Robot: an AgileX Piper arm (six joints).
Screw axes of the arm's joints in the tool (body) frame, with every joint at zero. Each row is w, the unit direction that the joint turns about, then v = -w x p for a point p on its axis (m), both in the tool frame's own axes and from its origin. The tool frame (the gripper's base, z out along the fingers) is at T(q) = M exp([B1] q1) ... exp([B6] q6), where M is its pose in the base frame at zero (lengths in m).
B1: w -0.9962 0 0.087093 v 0.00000 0.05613 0.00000
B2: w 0 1 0 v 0.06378 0.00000 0.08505
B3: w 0 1 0 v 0.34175 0.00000 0.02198
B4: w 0 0 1 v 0.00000 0.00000 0.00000
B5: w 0 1 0 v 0.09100 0.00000 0.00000
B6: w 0 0 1 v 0.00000 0.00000 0.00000
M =
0.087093 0 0.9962 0.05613
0 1 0 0.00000
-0.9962 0 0.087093 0.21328
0 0 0 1
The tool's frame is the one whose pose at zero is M.
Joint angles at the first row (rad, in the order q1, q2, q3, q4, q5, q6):
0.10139 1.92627 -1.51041 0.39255 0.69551 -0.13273
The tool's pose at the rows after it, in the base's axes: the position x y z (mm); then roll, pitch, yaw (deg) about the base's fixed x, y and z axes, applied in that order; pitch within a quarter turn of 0, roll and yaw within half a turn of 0:
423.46 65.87 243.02 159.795 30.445 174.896
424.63 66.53 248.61 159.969 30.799 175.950
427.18 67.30 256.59 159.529 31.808 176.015
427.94 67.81 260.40 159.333 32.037 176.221
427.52 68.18 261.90 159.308 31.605 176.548
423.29 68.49 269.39 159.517 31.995 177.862
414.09 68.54 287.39 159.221 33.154 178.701
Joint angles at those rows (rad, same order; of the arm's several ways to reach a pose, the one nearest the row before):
0.10140 1.92627 -1.52050 0.39256 0.70911 -0.13512
0.10138 1.92626 -1.54247 0.39256 0.72997 -0.14659
0.10139 1.92628 -1.57083 0.39627 0.74133 -0.14903
0.10139 1.92627 -1.58507 0.39863 0.75263 -0.15127
0.10140 1.92626 -1.59241 0.39866 0.76859 -0.15119
0.10139 1.90716 -1.59244 0.40285 0.78802 -0.16958
0.10138 1.86228 -1.59305 0.40693 0.81774 -0.17821

